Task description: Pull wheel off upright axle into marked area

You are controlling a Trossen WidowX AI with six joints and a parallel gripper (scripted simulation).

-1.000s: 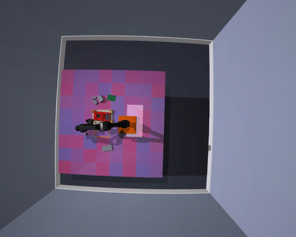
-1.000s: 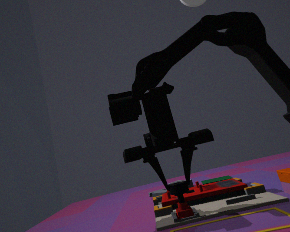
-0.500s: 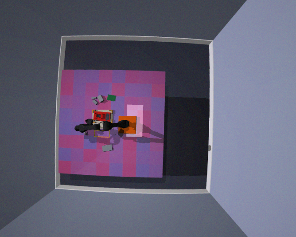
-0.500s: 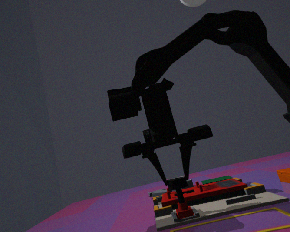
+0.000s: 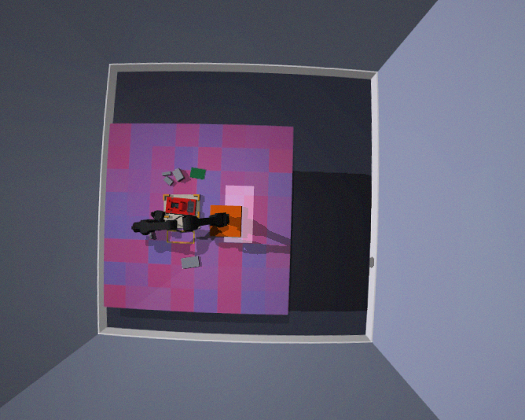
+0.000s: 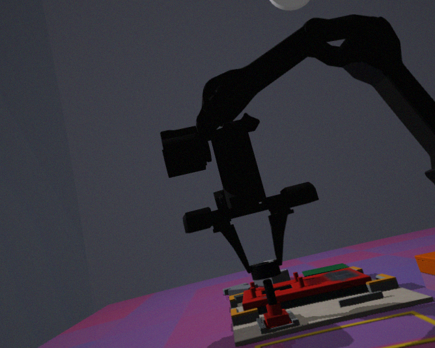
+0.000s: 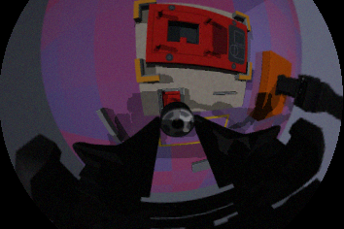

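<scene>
My gripper tip is now 4 cm above the thin upright axle. Round my gripper tip: dark wheel right at my gripper tip; thin grey bar 16 cm ahead, 7 cm below, 5 cm to the left; grey base board 9 cm to the right, 6 cm below, 6 cm behind.
</scene>
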